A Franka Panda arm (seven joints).
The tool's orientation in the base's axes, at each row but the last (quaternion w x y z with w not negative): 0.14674 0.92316 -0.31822 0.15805; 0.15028 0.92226 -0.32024 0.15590; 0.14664 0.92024 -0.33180 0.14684; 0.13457 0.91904 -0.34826 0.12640; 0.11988 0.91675 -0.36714 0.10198; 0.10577 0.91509 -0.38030 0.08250; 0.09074 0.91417 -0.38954 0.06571; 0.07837 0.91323 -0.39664 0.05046; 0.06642 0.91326 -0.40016 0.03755; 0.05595 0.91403 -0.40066 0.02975; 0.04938 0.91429 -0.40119 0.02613; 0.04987 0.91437 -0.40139 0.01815
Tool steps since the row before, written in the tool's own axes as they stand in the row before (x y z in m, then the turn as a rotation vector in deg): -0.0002 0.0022 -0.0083 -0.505 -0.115 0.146; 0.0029 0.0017 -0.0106 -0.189 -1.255 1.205; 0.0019 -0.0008 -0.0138 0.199 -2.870 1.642; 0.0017 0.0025 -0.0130 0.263 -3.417 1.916; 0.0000 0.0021 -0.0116 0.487 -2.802 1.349; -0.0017 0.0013 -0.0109 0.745 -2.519 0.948; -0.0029 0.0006 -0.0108 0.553 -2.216 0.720; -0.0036 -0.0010 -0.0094 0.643 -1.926 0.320; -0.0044 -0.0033 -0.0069 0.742 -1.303 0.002; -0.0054 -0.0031 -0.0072 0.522 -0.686 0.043; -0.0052 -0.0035 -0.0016 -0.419 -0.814 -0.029; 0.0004 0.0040 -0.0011 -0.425 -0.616 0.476
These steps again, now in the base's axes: -0.0032 0.0015 0.0078 -0.276 0.306 -0.347; -0.0009 0.0011 0.0110 0.890 0.589 -1.387; -0.0005 0.0046 0.0132 2.307 1.399 -1.922; -0.0023 0.0015 0.0131 2.760 1.662 -2.244; -0.0026 0.0019 0.0113 2.434 1.253 -1.554; -0.0029 0.0031 0.0103 2.383 0.985 -1.071; -0.0030 0.0040 0.0100 2.021 0.963 -0.851; -0.0020 0.0050 0.0086 1.858 0.777 -0.414; -0.0007 0.0065 0.0060 1.461 0.335 -0.031; -0.0014 0.0069 0.0064 0.859 0.075 -0.045; -0.0010 0.0063 0.0009 0.315 0.858 -0.064; -0.0027 -0.0029 0.0014 0.162 0.675 -0.552
